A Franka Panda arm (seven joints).
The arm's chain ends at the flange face. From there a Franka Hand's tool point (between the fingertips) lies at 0.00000 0.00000 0.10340 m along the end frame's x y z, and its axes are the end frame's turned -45 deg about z.
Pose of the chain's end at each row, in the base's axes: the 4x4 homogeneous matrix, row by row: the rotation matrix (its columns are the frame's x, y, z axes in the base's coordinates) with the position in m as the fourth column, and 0 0 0 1 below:
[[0.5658 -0.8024 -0.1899 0.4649], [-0.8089 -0.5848 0.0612 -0.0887], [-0.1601 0.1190 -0.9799 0.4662], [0 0 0 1]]
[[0.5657 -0.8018 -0.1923 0.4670], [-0.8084 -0.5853 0.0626 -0.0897], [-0.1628 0.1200 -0.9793 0.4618], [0 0 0 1]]
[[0.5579 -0.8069 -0.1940 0.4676], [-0.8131 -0.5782 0.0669 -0.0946], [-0.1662 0.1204 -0.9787 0.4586], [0 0 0 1]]
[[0.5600 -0.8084 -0.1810 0.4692], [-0.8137 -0.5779 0.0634 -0.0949], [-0.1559 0.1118 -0.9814 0.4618], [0 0 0 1]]
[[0.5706 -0.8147 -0.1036 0.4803], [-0.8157 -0.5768 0.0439 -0.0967], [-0.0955 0.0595 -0.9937 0.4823], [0 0 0 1]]
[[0.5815 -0.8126 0.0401 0.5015], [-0.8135 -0.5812 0.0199 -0.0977], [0.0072 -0.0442 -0.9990 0.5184], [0 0 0 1]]
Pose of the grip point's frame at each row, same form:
[[0.9675 -0.1673 -0.1899 0.4453], [-0.1585 -0.9855 0.0612 -0.0824], [-0.1974 -0.0291 -0.9799 0.3649], [0 0 0 1]]
[[0.9670 -0.1669 -0.1923 0.4471], [-0.1578 -0.9855 0.0626 -0.0832], [-0.2000 -0.0303 -0.9793 0.3605], [0 0 0 1]]
[[0.9651 -0.1761 -0.1940 0.4475], [-0.1661 -0.9838 0.0669 -0.0877], [-0.2027 -0.0324 -0.9787 0.3574], [0 0 0 1]]
[[0.9676 -0.1756 -0.1810 0.4505], [-0.1667 -0.9840 0.0634 -0.0883], [-0.1893 -0.0312 -0.9814 0.3603], [0 0 0 1]]
[[0.9796 -0.1726 -0.1036 0.4696], [-0.1689 -0.9846 0.0439 -0.0922], [-0.1096 -0.0255 -0.9937 0.3796], [0 0 0 1]]
[[0.9858 -0.1634 0.0401 0.5056], [-0.1643 -0.9862 0.0199 -0.0956], [0.0363 -0.0262 -0.9990 0.4151], [0 0 0 1]]

